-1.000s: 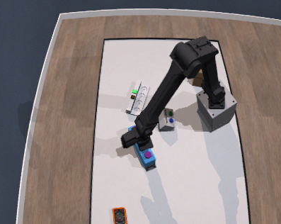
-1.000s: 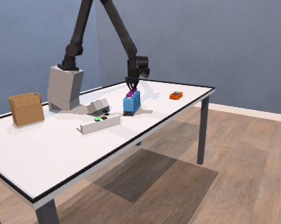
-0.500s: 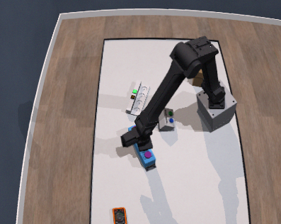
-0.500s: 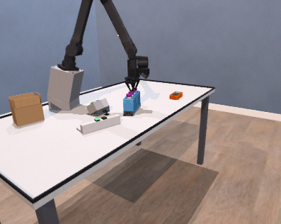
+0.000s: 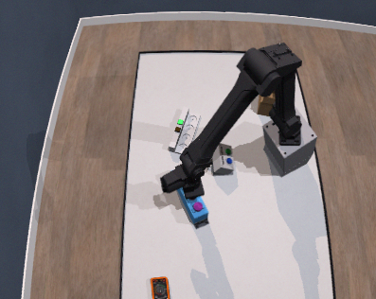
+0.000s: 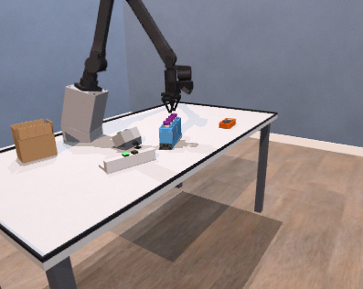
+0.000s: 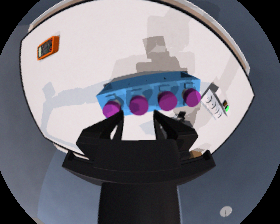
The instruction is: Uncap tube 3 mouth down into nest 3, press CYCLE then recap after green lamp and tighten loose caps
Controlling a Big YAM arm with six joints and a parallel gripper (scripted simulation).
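Now: hand 24 cm to the left of the green key, 12 cm past it and 8 cm above it. Round my hand: cardboard box 57 cm to the right, 30 cm behind, 9 cm below; grey key housing 21 cm to the right, 11 cm behind, 10 cm below; blue key 19 cm to the right, 13 cm behind, 8 cm below.
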